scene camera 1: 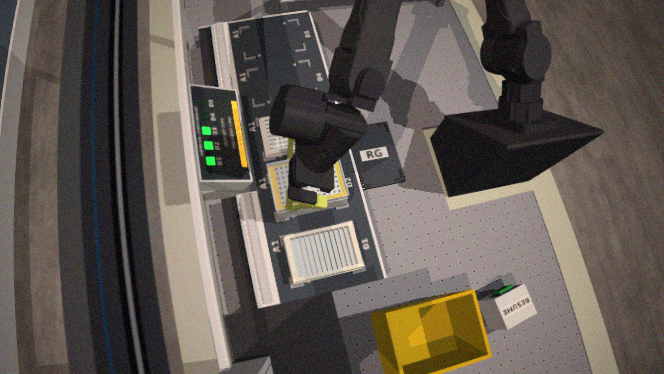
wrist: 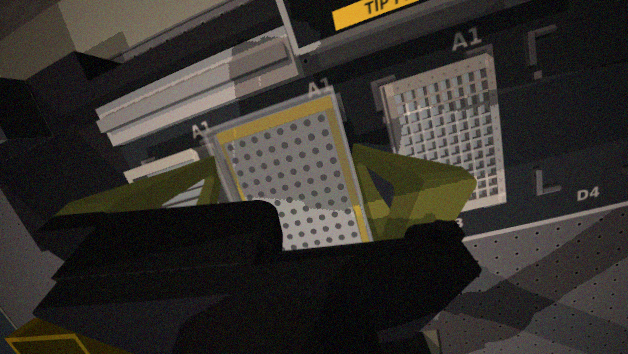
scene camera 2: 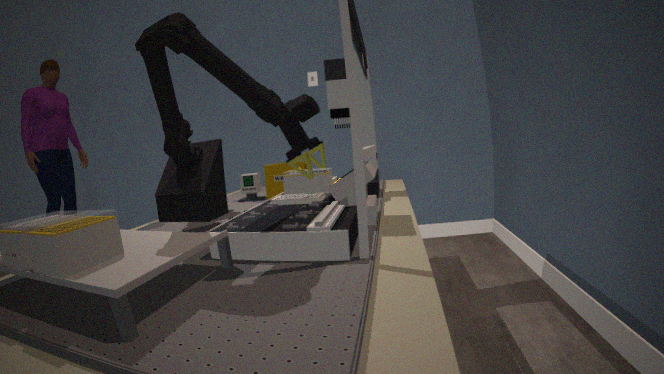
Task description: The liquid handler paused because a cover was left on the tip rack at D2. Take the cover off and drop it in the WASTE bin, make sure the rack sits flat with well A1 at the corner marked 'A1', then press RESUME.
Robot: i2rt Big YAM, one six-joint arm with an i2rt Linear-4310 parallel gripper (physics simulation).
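Seen in the pictures: gripper, fingertip midpoint: [scene camera 1: 289,184] [wrist: 286,157] [scene camera 2: 318,174]; arm's base at its link origin: [scene camera 1: 519,123] [scene camera 2: 189,164].
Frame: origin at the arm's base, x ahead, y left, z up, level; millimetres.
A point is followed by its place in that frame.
The tip rack [scene camera 1: 280,186] {x 458, y -3, z -53 mm} [scene camera 2: 306,184] [wrist: 300,165] {x 435, y -18, z -53 mm} stands at D2, white with a yellow border and rows of holes. A clear cover [wrist: 270,112] {x 471, y -12, z -53 mm} lies over it. My gripper [scene camera 1: 291,175] {x 441, y -7, z -67 mm} [scene camera 2: 311,172] {x 441, y -7, z -67 mm} [wrist: 286,157] {x 441, y -7, z -67 mm} has its yellow-green fingers against two opposite sides of the cover, shut on it at rack height. Its black body hides the rack's near part. Which rack corner is well A1 I cannot tell. The yellow WASTE bin [scene camera 1: 430,330] {x 245, y 315, z -170 mm} [scene camera 2: 274,181] {x 229, y 254, z -103 mm} [wrist: 45,345] {x 322, y 361, z -59 mm} and the white RESUME box [scene camera 1: 516,307] {x 106, y 318, z -71 mm} [scene camera 2: 250,183] {x 119, y 279, z -106 mm} stand apart from the deck.
A ribbed reservoir [scene camera 1: 325,254] {x 409, y 122, z -108 mm} is at D1, a white grid plate [scene camera 1: 275,141] {x 443, y -118, z -116 mm} [wrist: 450,130] {x 415, y -137, z -116 mm} at D3. The status screen [scene camera 1: 222,135] {x 539, y -127, z -59 mm} shows green squares for D1 to D3. The gantry post [scene camera 2: 359,150] {x 583, y -455, z 3 mm} stands beside the deck. Another yellow-topped rack [scene camera 2: 60,245] {x 206, y -740, z -72 mm} is on a raised shelf [scene camera 2: 165,250] {x 289, y -598, z -116 mm}.
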